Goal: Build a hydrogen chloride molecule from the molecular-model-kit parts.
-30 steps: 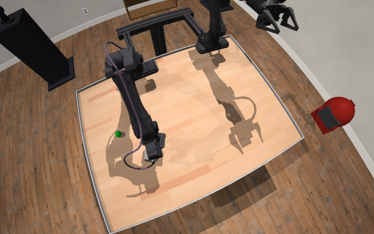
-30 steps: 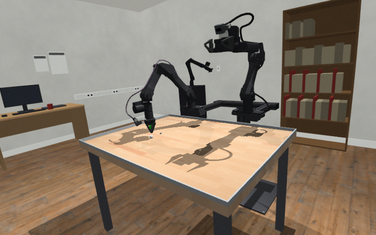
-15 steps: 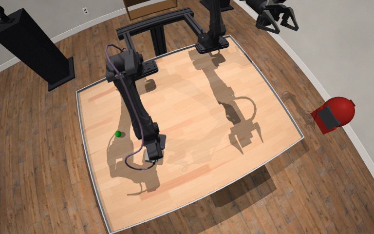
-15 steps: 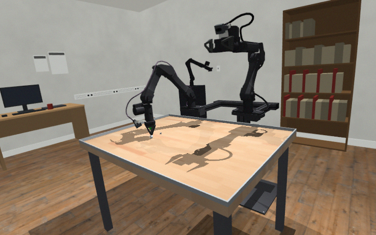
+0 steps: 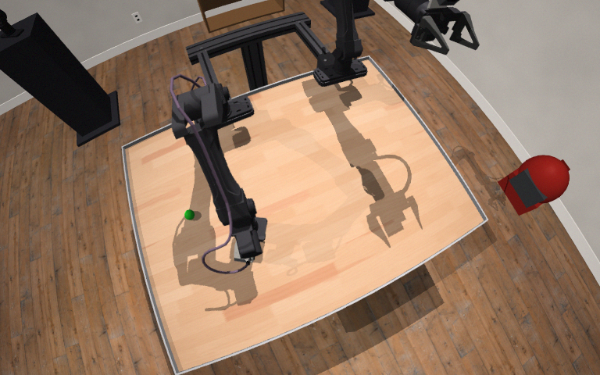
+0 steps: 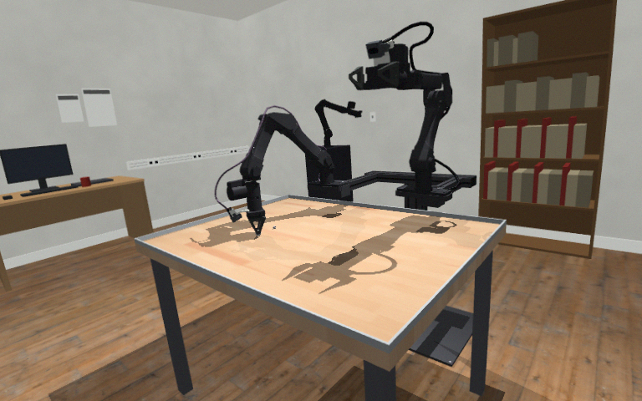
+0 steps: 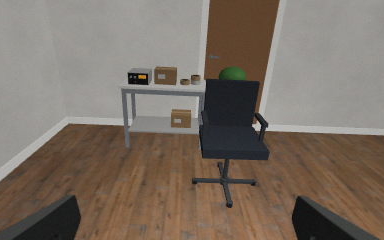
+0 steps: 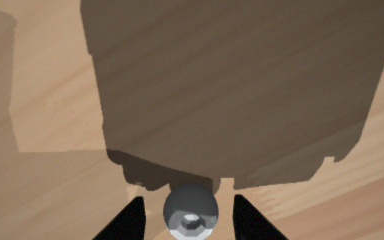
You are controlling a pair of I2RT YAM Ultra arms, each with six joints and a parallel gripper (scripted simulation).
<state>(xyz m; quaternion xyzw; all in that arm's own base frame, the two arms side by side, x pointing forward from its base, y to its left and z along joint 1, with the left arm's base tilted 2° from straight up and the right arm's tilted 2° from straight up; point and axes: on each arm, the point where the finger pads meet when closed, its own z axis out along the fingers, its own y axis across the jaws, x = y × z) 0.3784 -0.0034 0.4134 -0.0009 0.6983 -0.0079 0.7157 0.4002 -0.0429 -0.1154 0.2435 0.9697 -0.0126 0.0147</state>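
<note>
My right hand is 10 mm above the white ball. From my right hand the other things lie so: grey peg (100 mm behind, 10 mm to the right, 10 mm below); green ball (160 mm behind, 180 mm to the right).
</note>
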